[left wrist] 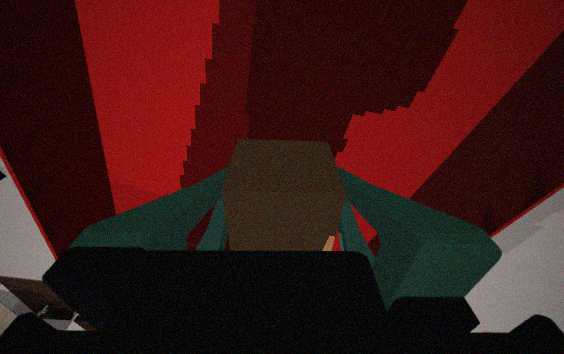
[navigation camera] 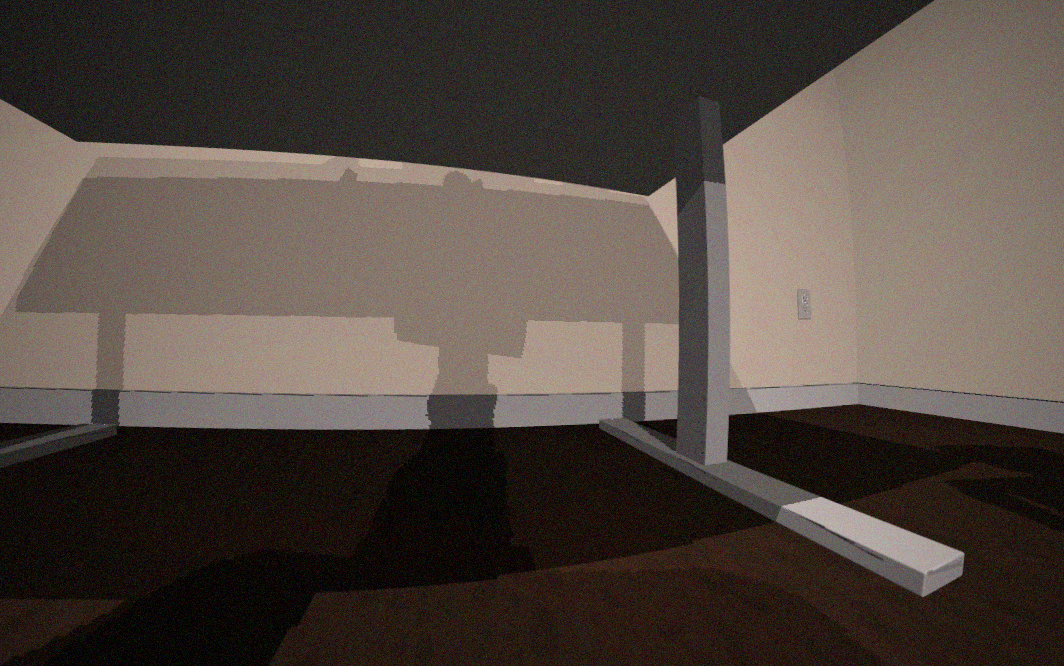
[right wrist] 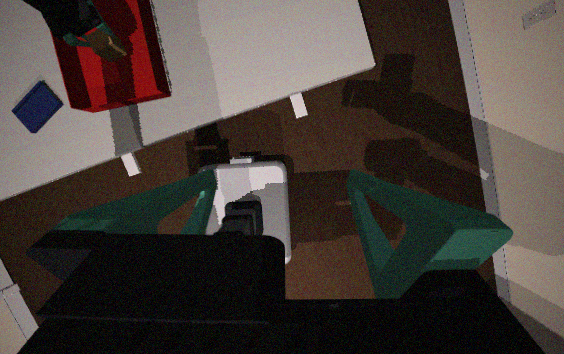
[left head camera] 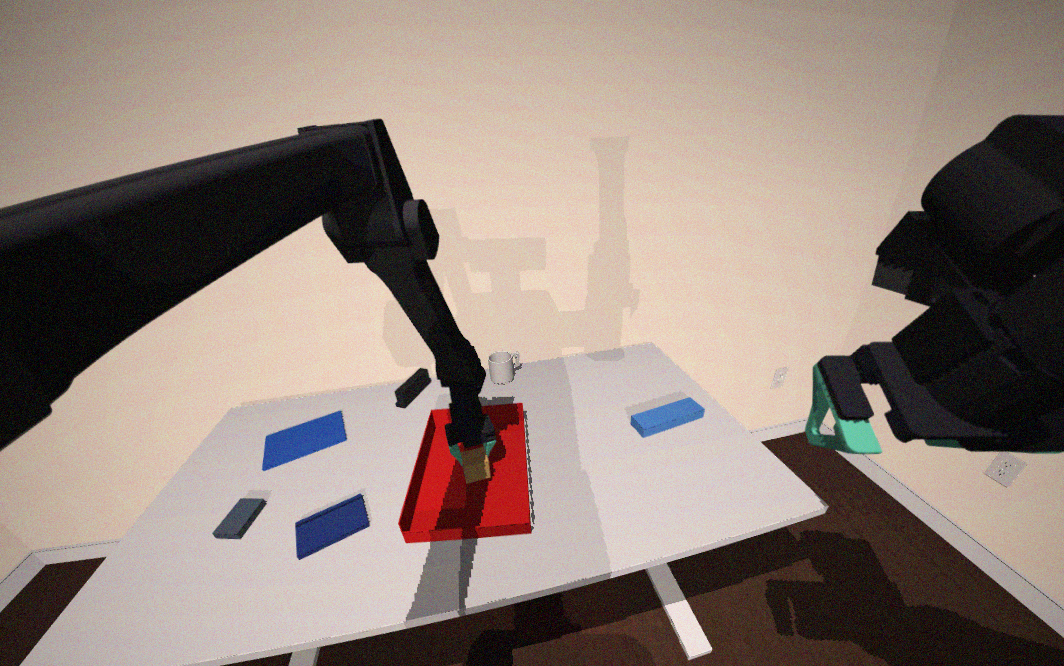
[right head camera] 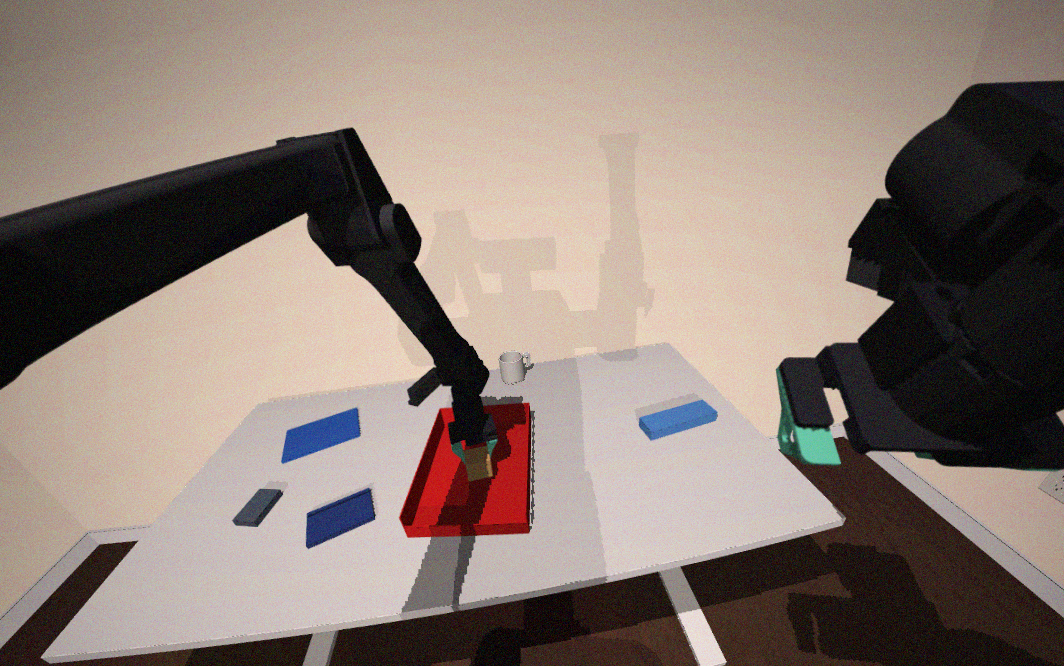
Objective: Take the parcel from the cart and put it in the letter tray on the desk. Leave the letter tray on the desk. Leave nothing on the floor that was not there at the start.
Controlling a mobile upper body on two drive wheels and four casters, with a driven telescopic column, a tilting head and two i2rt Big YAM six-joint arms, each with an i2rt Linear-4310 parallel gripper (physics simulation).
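Places are measured from the left arm's base along level axes (x ahead, y left, z up), in metres.
Pixels of known places: left gripper, fingertip midpoint: [left wrist: 283, 176] [right wrist: 105, 40] [left head camera: 474, 461] [right head camera: 477, 459]; right gripper, fingertip midpoint: [right wrist: 281, 176] [left head camera: 866, 437] [right head camera: 846, 446].
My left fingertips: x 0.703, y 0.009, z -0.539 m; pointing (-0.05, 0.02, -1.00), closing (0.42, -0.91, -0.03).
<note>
Ahead of a thing's pixels: the offset from my left fingertips to its top centre. "*": to the spot under its first point. Level surfaces: height alone.
The tan box-shaped parcel @[0.013 m back, 0.005 m right, 0.029 m up] [left head camera: 475, 464] [right head camera: 478, 463] [left wrist: 284, 195] [right wrist: 107, 46] is held between the fingers of my left gripper [left head camera: 473, 450] [right head camera: 475, 450] [left wrist: 283, 176], which is shut on it. Parcel and gripper are over the inside of the red letter tray @[0.010 m ahead, 0.007 m left, 0.017 m up] [left head camera: 467, 535] [right head camera: 468, 530] [left wrist: 150, 100] [right wrist: 162, 65]; whether the parcel touches the tray's bottom I cannot tell. The tray lies on the white desk @[0.048 m down] [left head camera: 667, 486] [right head camera: 675, 486] [right wrist: 280, 55]. My right gripper [right wrist: 281, 176] is open and empty, off to the right of the desk in the head views. The cart does not show.
Blue flat items @[0.110 m ahead, 0.525 m left, 0.040 m down] [left head camera: 304, 439] @[0.148 m back, 0.288 m left, 0.036 m down] [left head camera: 332, 526] and a grey block @[0.150 m back, 0.513 m left, 0.030 m down] [left head camera: 240, 518] lie left of the tray. A black block @[0.327 m ahead, 0.275 m left, 0.006 m up] [left head camera: 412, 387] and a white mug @[* 0.374 m ahead, 0.015 m right, 0.020 m up] [left head camera: 501, 367] are behind it. A light blue block @[0.191 m ahead, 0.499 m right, 0.018 m down] [left head camera: 667, 417] lies to the right. A desk leg @[* 0.211 m ahead, 0.516 m right, 0.454 m down] [navigation camera: 702, 298] shows in the navigation view.
</note>
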